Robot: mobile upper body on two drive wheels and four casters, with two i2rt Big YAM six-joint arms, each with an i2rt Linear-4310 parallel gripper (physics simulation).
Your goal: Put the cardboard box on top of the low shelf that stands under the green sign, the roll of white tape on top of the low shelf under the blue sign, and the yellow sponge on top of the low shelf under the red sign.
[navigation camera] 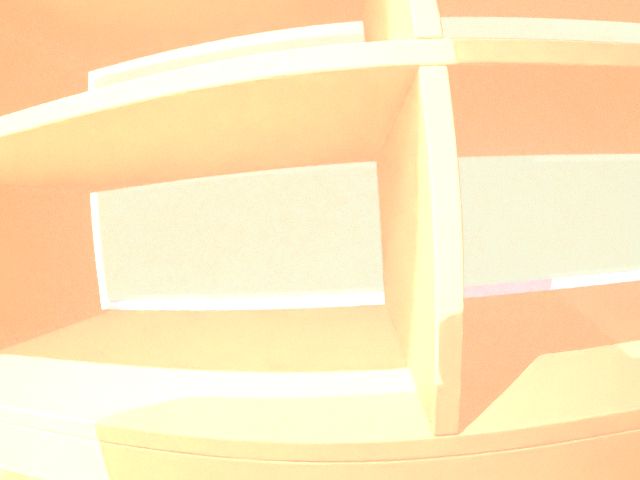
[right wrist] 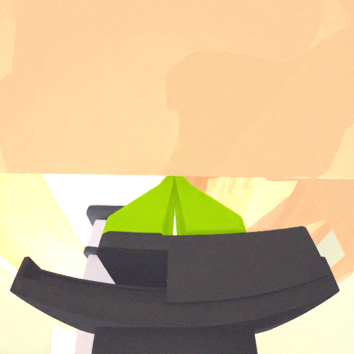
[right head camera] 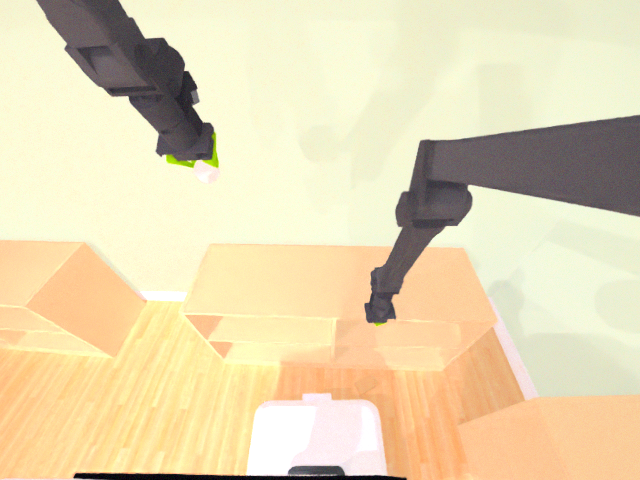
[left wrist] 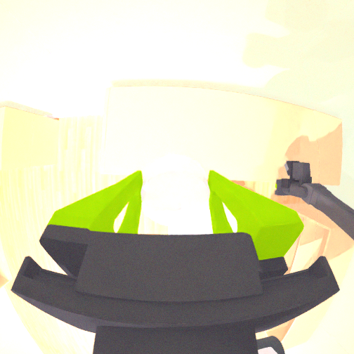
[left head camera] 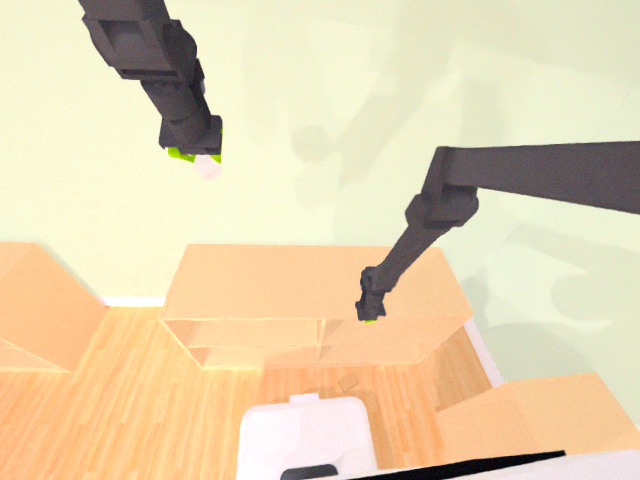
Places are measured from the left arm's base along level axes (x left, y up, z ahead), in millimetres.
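Pixels of known places: left gripper, between the fingertips: (right head camera: 207, 165) (left head camera: 208, 161); right gripper, between the fingertips: (right head camera: 376, 324) (left head camera: 365, 322).
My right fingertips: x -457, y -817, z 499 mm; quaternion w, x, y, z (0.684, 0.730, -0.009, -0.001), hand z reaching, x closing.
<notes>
Behind a point stands the place of what it marks.
The roll of white tape (left head camera: 207, 170) {z 568, x -7, y -214 mm} (right head camera: 207, 174) {z 568, x -12, y -214 mm} (left wrist: 175, 200) is held by my left gripper (left head camera: 204, 159) {z 601, x -2, y -211 mm} (right head camera: 204, 163) {z 601, x -2, y -211 mm} (left wrist: 175, 177), shut on it high in front of the wall. My right gripper (left head camera: 370, 321) {z 499, x -457, y -817 mm} (right head camera: 379, 323) {z 499, x -457, y -817 mm} (right wrist: 174, 178) is shut with nothing between its fingertips, by the front edge of the middle low shelf (left head camera: 258, 279) {z 705, x -44, y -800 mm} (right head camera: 284, 279) {z 698, x -97, y -799 mm} (right wrist: 100, 100). A small tan box (left head camera: 348, 382) {z 422, x -468, y -1360 mm} (right head camera: 366, 384) {z 425, x -476, y -1360 mm}, which looks like the cardboard box, lies on the floor between that shelf and my base. The yellow sponge and the coloured signs do not show.
A second low shelf (left head camera: 56, 315) {z 751, x 971, y -1121 mm} (right head camera: 87, 299) {z 737, x 972, y -1021 mm} stands at the left, and another wooden unit (left head camera: 558, 408) {z 149, x -1027, y -800 mm} (right head camera: 584, 434) {z 147, x -994, y -800 mm} at the lower right. My white base (left head camera: 305, 439) {z 187, x -220, y -1150 mm} (right head camera: 284, 434) {z 200, x -98, y -1150 mm} faces the middle shelf. The navigation camera shows a shelf's upright divider (navigation camera: 447, 232) {z 521, x -301, y -1190 mm} close in front.
</notes>
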